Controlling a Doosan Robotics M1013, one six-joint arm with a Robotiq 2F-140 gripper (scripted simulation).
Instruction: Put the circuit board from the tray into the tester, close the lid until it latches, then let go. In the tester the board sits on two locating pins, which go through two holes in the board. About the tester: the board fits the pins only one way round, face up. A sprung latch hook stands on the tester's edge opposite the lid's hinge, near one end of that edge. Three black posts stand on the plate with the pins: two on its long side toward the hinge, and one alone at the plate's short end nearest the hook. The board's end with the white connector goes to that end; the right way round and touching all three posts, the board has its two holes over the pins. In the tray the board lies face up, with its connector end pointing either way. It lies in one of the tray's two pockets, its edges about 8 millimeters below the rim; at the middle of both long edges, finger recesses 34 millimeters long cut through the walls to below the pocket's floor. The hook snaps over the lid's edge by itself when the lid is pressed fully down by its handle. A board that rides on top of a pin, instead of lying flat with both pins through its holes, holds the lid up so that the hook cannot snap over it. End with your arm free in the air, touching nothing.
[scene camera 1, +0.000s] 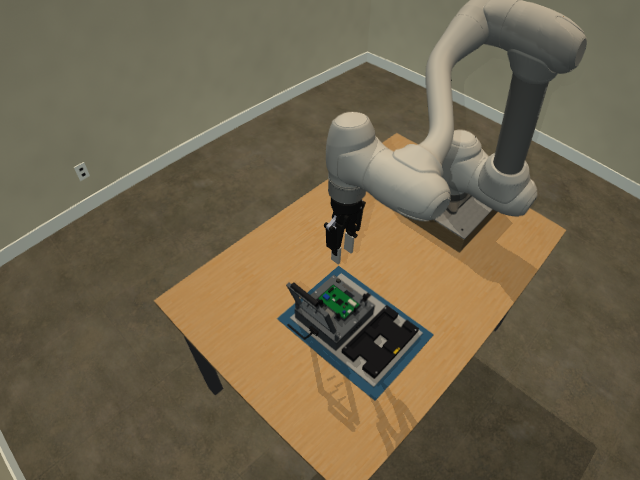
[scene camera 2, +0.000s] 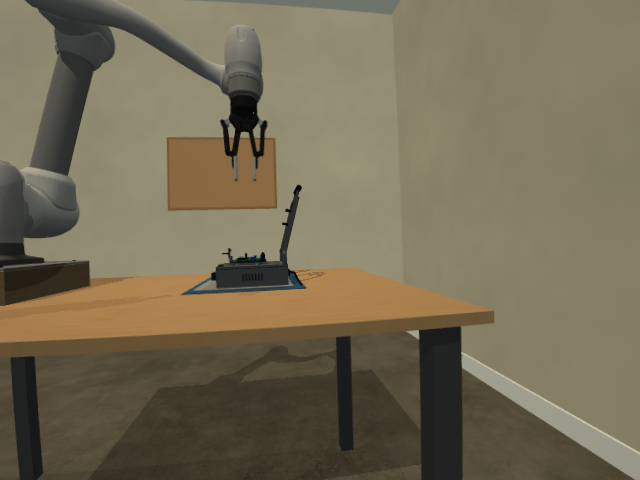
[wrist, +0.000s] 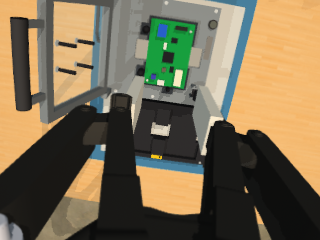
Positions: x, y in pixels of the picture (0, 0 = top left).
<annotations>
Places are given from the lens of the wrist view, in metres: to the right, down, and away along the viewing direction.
my gripper (wrist: 169, 96): 0.01, -0.02, 0.21
green circuit board (wrist: 170, 43): 0.02, -0.13, 0.41
</annotations>
